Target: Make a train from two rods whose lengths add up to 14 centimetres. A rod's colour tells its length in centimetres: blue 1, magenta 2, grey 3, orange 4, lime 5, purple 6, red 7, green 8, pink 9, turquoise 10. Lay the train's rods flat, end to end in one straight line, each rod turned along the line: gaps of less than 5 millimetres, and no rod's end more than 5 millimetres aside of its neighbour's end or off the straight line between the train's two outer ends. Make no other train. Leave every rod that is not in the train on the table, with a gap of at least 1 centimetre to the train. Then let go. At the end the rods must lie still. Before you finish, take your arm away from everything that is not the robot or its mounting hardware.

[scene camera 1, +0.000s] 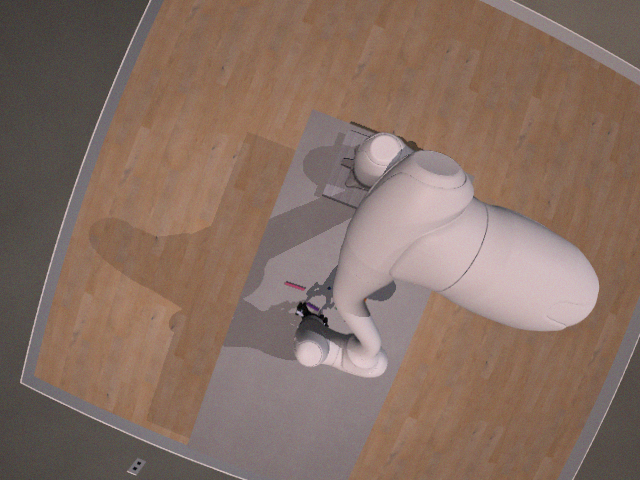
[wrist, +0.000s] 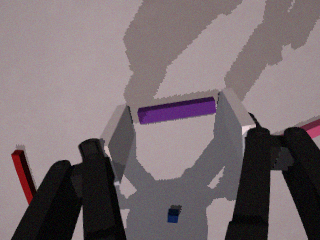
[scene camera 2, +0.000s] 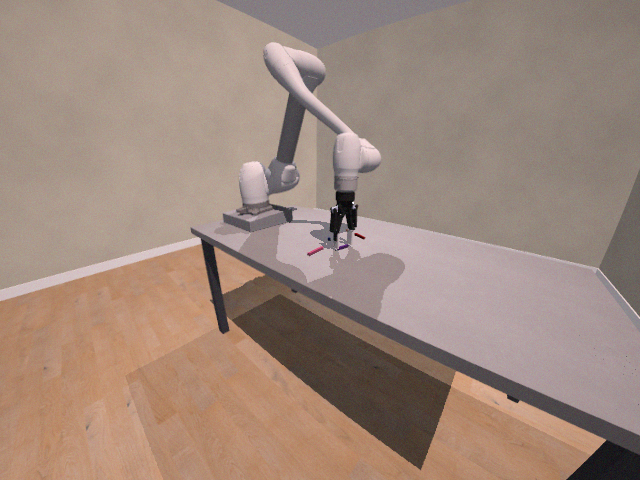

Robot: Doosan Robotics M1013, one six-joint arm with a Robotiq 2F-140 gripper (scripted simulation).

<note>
In view: my gripper (scene camera 2: pixel 342 245) and a purple rod (wrist: pixel 202 106).
My gripper shows as well in the wrist view (wrist: pixel 176 112).
</note>
